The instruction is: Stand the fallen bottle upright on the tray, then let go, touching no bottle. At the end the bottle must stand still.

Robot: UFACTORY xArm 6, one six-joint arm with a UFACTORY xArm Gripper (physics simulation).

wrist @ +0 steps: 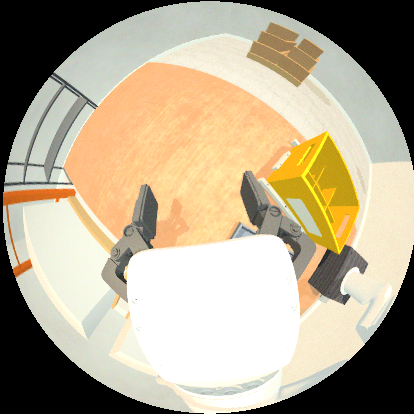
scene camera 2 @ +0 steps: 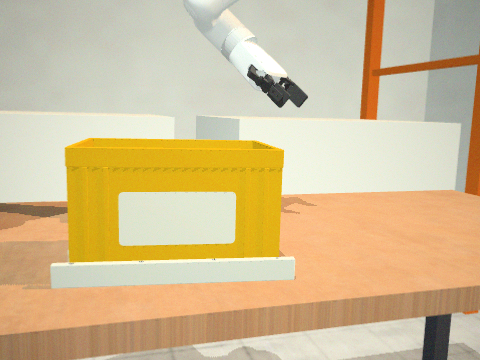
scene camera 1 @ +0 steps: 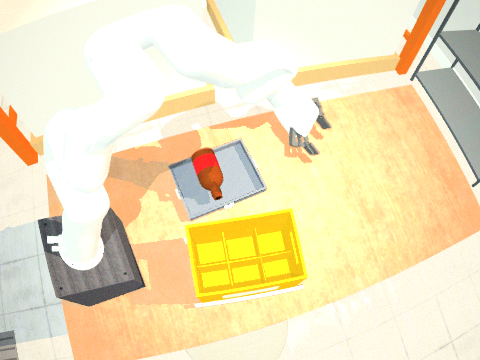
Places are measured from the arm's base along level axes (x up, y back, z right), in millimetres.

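Pixels of known places: gripper, fingertip midpoint: (wrist: 196,186) (scene camera 2: 294,102) (scene camera 1: 321,140); arm's base at its link origin: (wrist: 349,280) (scene camera 1: 81,247).
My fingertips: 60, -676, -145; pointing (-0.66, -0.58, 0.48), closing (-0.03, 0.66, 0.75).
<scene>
Ahead of a thing's pixels: the offset from my fingertips to its top centre, as dx, dy, dz. "spot": to the spot under its first point. Level surfaces: height alone.
The fallen brown bottle {-166, +293, -58} (scene camera 1: 207,167) with a red label lies on its side in the grey tray {spot: -240, +189, -65} (scene camera 1: 242,172) (wrist: 245,230), its neck pointing toward the yellow crate. The bottle does not show in scene camera 2 or in the wrist view; in the wrist view a corner of the tray shows, the rest hidden by the gripper. My gripper (scene camera 1: 320,137) (scene camera 2: 291,102) (wrist: 196,186) is open and empty. It hangs high above the table, to the right of the tray in scene camera 1, apart from bottle and tray, tilted downward.
The yellow crate {-69, +254, +228} (scene camera 1: 240,224) (scene camera 2: 175,180) (wrist: 285,175) with compartments stands beside the tray on the wooden table {dx -245} (scene camera 1: 380,175) (scene camera 2: 375,240) (wrist: 175,120). The dark base block (scene camera 1: 120,260) (wrist: 330,275) carries the arm. Orange posts (scene camera 1: 420,37) (scene camera 2: 372,60) stand behind the table.
</scene>
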